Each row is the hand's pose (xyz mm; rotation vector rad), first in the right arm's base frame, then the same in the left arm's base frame.
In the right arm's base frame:
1: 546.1 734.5 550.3 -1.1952 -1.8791 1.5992
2: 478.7 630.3 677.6 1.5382 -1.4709 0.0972
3: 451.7 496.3 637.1 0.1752 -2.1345 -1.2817
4: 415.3 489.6 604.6 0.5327 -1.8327 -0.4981
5: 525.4 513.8 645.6 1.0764 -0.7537 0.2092
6: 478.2 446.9 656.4 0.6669 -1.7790 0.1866
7: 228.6 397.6 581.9 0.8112 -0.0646 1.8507
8: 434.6 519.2 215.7 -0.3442 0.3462 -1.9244
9: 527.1 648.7 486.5 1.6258 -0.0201 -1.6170
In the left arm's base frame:
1: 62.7 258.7 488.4 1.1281 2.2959 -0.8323
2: -0.1 95.9 522.3 2.1866 -1.6574 1.1050
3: 86.4 -10.7 484.0 1.5483 -2.3268 -1.1652
4: 93.6 -17.5 435.8 1.5329 -2.3076 -0.0364
5: 108.2 28.7 545.5 1.3778 -1.2501 1.1619
6: 113.6 -49.5 519.7 1.3717 -2.4098 0.7870
7: 65.2 -157.0 282.2 0.0699 -0.6408 2.6515
8: 348.8 166.9 204.7 0.4989 -0.1411 -1.3028
9: 142.7 204.6 438.8 2.1359 0.1364 -0.4231

